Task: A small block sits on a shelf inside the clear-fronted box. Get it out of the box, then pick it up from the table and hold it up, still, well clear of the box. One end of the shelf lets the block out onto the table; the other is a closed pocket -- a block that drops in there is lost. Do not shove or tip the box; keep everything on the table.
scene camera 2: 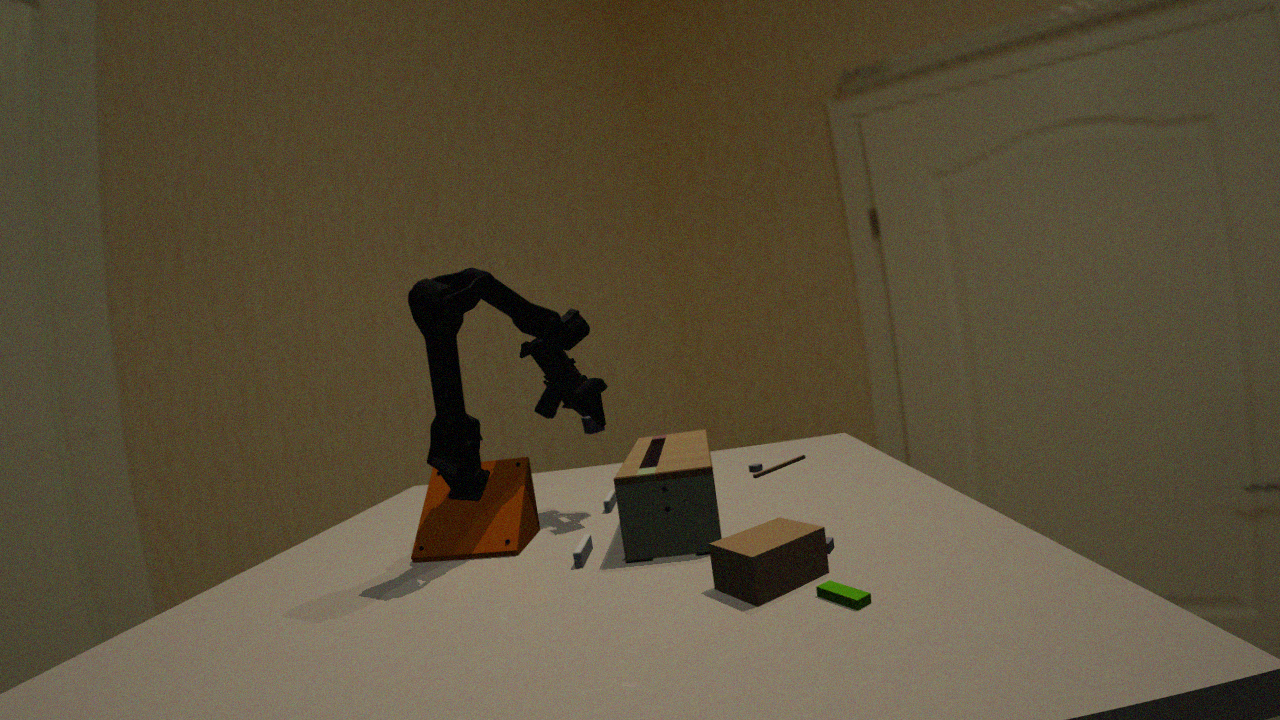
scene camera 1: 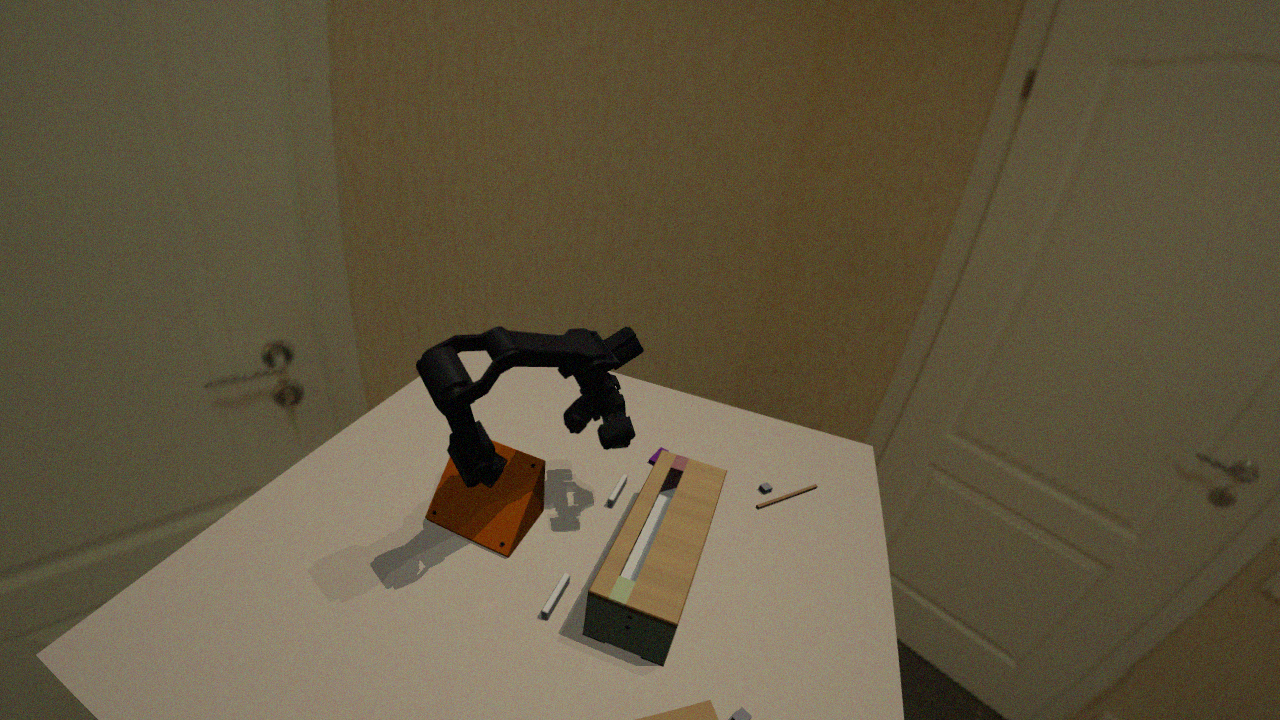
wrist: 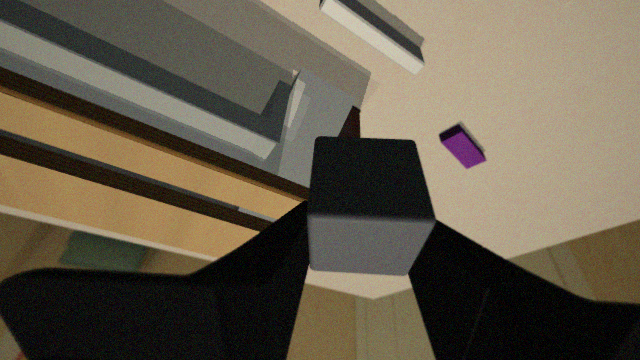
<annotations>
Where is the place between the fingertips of the gripper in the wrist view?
356,213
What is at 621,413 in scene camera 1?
The gripper.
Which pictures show the wood-topped box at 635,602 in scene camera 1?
Scene camera 2, scene camera 1 and the wrist view: all of them.
</annotations>
